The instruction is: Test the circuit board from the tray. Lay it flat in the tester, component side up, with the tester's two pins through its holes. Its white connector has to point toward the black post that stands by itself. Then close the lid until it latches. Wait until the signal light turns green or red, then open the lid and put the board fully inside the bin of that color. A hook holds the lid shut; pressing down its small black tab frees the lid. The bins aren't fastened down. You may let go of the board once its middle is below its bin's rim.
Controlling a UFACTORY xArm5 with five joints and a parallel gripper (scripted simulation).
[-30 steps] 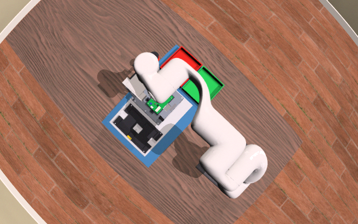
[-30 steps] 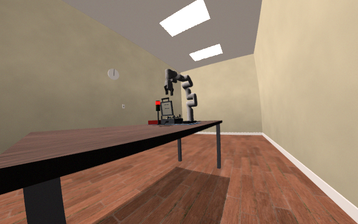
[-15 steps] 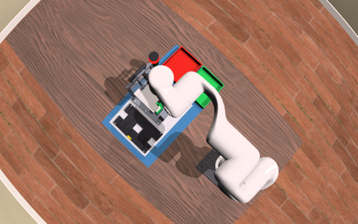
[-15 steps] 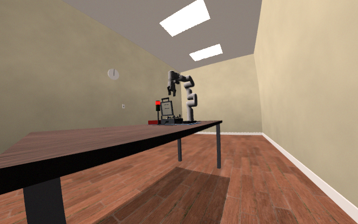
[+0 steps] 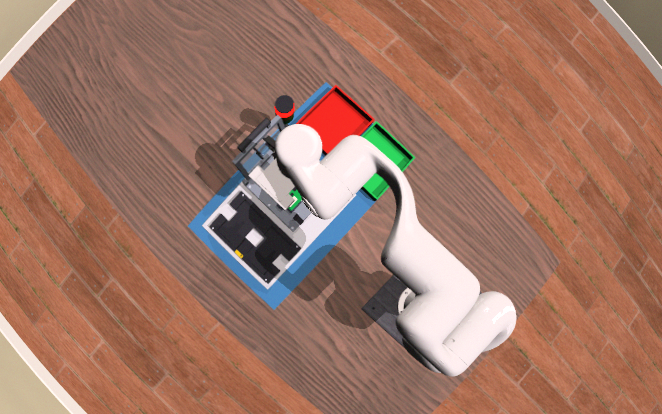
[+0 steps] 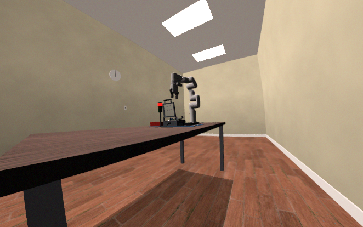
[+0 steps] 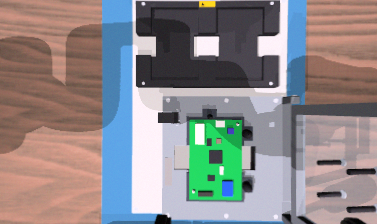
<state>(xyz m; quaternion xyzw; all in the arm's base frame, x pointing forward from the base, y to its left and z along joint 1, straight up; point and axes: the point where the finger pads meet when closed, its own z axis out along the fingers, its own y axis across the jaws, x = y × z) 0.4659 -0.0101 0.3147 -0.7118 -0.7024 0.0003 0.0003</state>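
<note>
The green circuit board lies 240 mm below my hand. From my hand the other things lie so: green bin 110 mm behind, 200 mm to the right, 300 mm below; then tester lid 120 mm ahead, 130 mm below; then red bin 40 mm ahead, 200 mm to the right, 300 mm below.
</note>
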